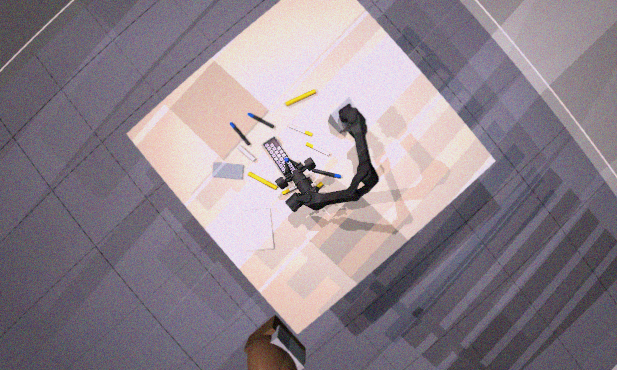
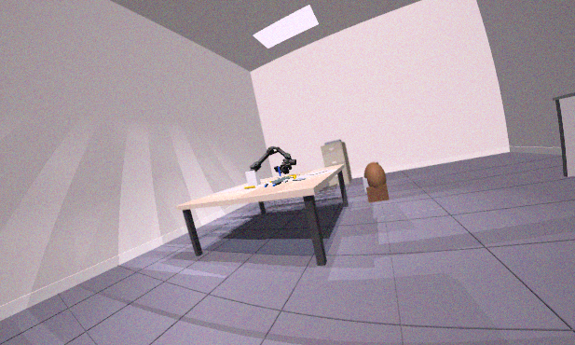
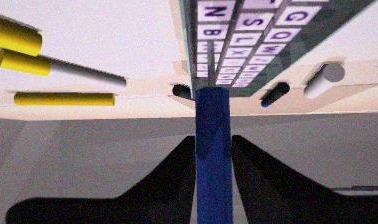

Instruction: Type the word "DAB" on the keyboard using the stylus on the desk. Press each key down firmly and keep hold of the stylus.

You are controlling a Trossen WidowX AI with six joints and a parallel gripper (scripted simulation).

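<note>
My gripper tip is 4 cm short of the D key, 5 cm to the right of it and 6 cm above it. The rest, counted from my gripper tip: grey block 26 cm ahead, 14 cm to the right, 7 cm below; then blue stylus 1 cm below; then yellow marker 18 cm to the left, 7 cm below.
</note>
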